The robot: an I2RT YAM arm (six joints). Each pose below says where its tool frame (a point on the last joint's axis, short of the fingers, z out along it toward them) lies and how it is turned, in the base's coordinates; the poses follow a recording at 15 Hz.
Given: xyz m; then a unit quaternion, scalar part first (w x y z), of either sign.
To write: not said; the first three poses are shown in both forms.
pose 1, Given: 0.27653 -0.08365 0.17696 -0.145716 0.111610 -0.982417 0.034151
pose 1, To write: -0.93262 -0.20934 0.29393 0.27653; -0.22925 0.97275 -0.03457 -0.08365; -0.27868 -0.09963 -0.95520 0.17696; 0 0 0 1
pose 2, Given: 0.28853 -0.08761 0.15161 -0.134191 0.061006 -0.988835 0.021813
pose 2, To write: -0.95654 -0.11480 0.26805 0.28853; -0.12650 0.99160 -0.02677 -0.08761; -0.26272 -0.05951 -0.96303 0.15161; 0 0 0 1
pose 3, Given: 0.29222 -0.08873 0.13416 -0.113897 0.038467 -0.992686 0.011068
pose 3, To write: -0.97110 -0.07385 0.22698 0.29222; -0.07889 0.99680 -0.01321 -0.08873; -0.22528 -0.03074 -0.97381 0.13416; 0 0 0 1
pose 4, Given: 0.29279 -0.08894 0.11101 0.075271 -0.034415 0.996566 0.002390
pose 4, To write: -0.98630 -0.06895 0.14986 0.29279; -0.06823 0.99762 0.00994 -0.08894; -0.15019 -0.00042 -0.98866 0.11101; 0 0 0 1
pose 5, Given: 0.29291 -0.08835 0.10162 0.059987 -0.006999 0.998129 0.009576
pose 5, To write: -0.99271 -0.01512 0.11962 0.29291; -0.01282 0.99972 0.01996 -0.08835; -0.11988 0.01828 -0.99262 0.10162; 0 0 0 1
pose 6, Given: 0.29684 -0.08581 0.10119 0.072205 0.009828 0.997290 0.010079
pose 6, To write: -0.98938 0.01815 0.14422 0.29684; 0.02106 0.99960 0.01868 -0.08581; -0.14382 0.02152 -0.98937 0.10119; 0 0 0 1
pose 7, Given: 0.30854 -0.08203 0.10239 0.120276 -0.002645 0.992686 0.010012
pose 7, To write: -0.97105 -0.00766 0.23874 0.30854; -0.00284 0.99979 0.02051 -0.08203; -0.23885 0.01924 -0.97087 0.10239; 0 0 0 1
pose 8, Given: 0.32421 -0.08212 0.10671 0.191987 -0.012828 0.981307 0.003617
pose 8, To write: -0.92595 -0.02657 0.37670 0.32421; -0.02379 0.99964 0.01202 -0.08212; -0.37689 0.00217 -0.92626 0.10671; 0 0 0 1
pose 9, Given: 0.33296 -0.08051 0.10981 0.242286 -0.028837 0.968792 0.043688
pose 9, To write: -0.88093 -0.07704 0.46693 0.33296; -0.03470 0.99452 0.09862 -0.08051; -0.47197 0.07068 -0.87878 0.10981; 0 0 0 1
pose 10, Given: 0.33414 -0.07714 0.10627 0.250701 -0.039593 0.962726 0.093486
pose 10, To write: -0.87116 -0.12311 0.47531 0.33414; -0.02936 0.97939 0.19985 -0.07714; -0.49012 0.16015 -0.85682 0.10627; 0 0 0 1
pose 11, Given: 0.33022 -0.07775 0.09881 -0.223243 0.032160 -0.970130 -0.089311
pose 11, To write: -0.89826 -0.10227 0.42740 0.33022; -0.02252 0.98198 0.18765 -0.07775; -0.43889 0.15893 -0.88437 0.09881; 0 0 0 1
